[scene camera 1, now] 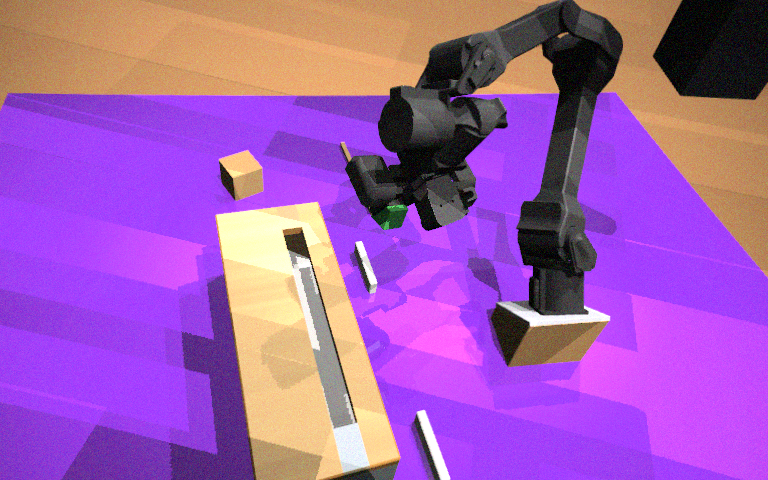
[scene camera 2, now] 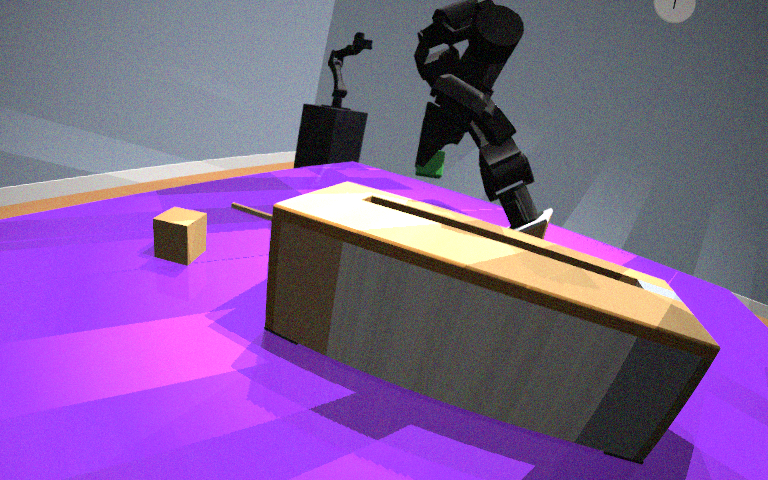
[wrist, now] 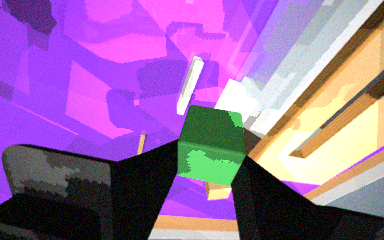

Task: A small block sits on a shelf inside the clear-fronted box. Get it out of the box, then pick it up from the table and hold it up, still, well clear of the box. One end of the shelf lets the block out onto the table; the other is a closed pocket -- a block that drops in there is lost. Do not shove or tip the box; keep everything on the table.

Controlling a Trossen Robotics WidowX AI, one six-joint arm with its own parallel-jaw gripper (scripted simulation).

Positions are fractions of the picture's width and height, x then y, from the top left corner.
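The gripper (scene camera 2: 0.54,0.35) is visible in the scene, and the wrist view shows the gripper (wrist: 0.54,0.62) too. A green block (wrist: 0.55,0.61) and a tan cube (scene camera 2: 0.24,0.49) are there as well.
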